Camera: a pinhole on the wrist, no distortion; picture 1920 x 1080 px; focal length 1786.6 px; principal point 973.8 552.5 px. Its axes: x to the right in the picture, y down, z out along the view. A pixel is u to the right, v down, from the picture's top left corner.
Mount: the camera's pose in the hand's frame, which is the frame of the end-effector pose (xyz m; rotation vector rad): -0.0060 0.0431 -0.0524 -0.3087 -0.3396 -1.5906
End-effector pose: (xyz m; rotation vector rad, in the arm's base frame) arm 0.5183 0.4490 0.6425 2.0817 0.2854 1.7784
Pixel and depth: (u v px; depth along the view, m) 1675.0 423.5 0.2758
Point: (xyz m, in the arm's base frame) 0.7453 0.3476 0.6053
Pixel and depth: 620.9 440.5 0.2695
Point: 0.6649 0.2315 0.6838
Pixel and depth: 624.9 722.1 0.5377
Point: 0.8850 0.0850 0.7803
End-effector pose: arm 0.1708 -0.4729 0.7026 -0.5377 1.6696 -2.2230
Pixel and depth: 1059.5 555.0 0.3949
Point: 0.3331 -0.7866 0.6045
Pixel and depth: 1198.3 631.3 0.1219
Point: 0.2056 -0.5484 0.6442
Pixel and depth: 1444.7 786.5 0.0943
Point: 0.1891 -0.5280 0.6589
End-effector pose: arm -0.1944 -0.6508 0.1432 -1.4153 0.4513 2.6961
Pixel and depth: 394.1 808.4 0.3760
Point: -0.4756 -0.8741 0.3027
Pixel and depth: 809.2 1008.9 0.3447
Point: -0.4812 -0.7820 0.2606
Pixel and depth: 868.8 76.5 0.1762
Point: -0.2694 -0.7361 0.2711
